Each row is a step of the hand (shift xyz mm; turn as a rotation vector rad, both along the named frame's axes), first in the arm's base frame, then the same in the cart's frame.
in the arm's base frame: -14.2 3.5 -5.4 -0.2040 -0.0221 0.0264
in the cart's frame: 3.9 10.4 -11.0 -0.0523 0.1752 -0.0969
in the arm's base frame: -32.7 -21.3 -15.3 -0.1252 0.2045 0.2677
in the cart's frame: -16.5 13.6 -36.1 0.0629 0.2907 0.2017
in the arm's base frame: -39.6 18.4 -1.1 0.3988 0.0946 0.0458
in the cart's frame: 13.0 38.0 -17.1 0.1091 -0.2816 0.2809
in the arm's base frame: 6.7 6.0 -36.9 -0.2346 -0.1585 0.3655
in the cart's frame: 21.2 -20.8 -23.6 -0.3177 0.3161 0.1134
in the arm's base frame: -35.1 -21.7 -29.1 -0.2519 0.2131 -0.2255
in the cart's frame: -11.5 9.1 -48.3 0.2588 0.1701 -0.2526
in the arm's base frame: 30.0 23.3 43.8 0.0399 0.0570 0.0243
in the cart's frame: 6.4 2.5 57.6 0.0460 -0.0045 0.0574
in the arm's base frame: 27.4 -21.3 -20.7 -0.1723 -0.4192 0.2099
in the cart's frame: -8.0 -38.9 -7.5 -0.4840 0.1126 -0.0508
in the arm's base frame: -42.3 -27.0 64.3 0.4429 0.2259 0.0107
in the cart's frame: -55.2 56.7 19.6 0.2471 -0.2944 0.3156
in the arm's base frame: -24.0 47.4 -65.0 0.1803 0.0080 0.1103
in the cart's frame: 67.0 4.3 -50.4 -0.0188 -0.0964 0.1873
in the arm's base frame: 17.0 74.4 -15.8 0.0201 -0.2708 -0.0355
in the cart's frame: 75.7 1.3 18.5 -0.2289 -0.1159 -0.0957
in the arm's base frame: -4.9 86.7 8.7 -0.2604 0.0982 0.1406
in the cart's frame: 74.5 34.6 29.4 0.0042 0.3118 -0.0028
